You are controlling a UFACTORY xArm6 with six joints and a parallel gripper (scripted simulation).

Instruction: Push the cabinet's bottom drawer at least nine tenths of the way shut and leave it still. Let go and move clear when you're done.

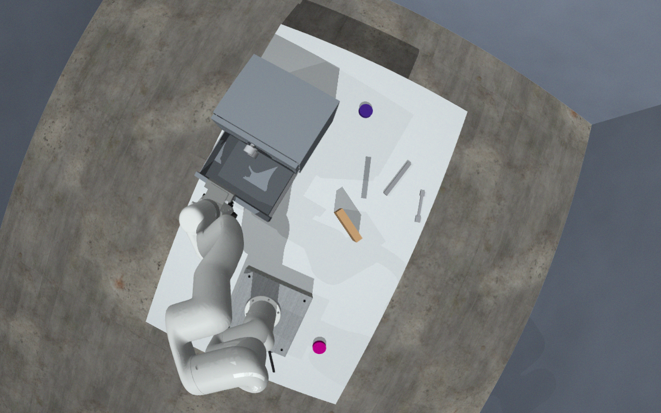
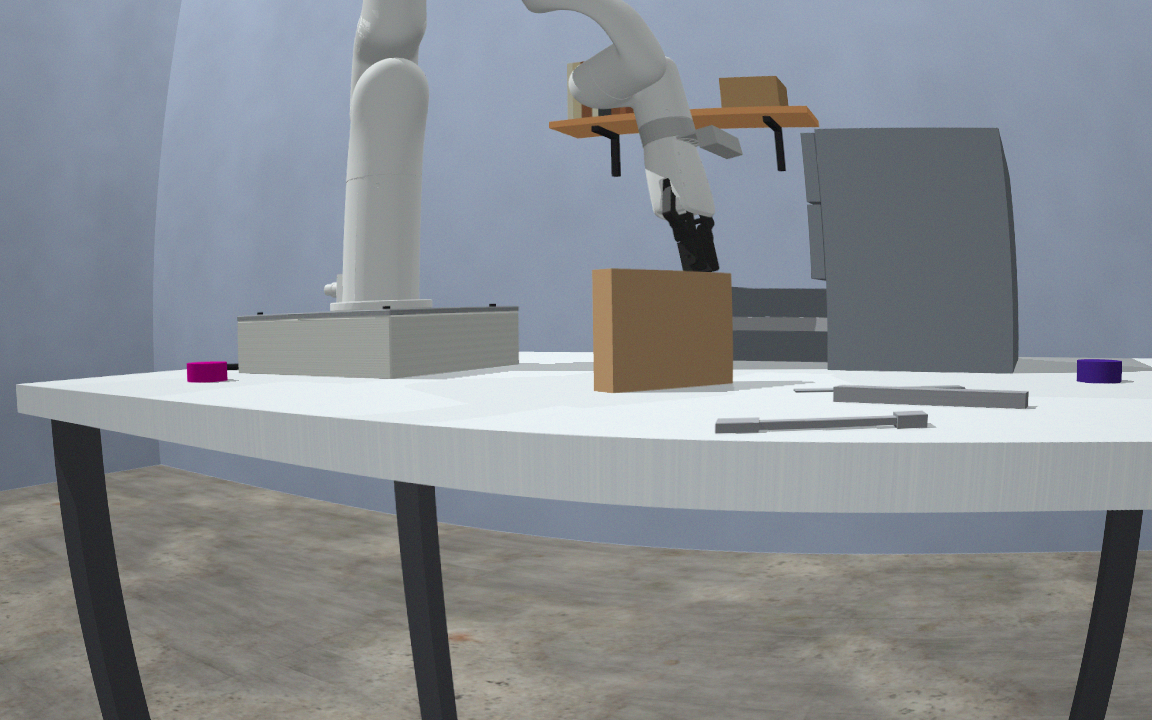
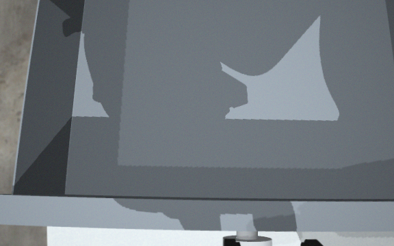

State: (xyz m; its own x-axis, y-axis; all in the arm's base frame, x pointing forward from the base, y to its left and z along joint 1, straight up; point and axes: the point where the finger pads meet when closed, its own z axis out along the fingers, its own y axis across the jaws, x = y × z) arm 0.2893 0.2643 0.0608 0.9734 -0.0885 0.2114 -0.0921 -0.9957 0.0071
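Right now the drawer is 13 cm ahead of my hand, 10 cm below it and 1 cm to the right of it. From my hand the other things lie so: magenta disc 51 cm to the right, 34 cm behind, 12 cm below; then block 40 cm to the right, 11 cm ahead, 8 cm below; then purple disc 51 cm ahead, 28 cm to the right, 12 cm below.
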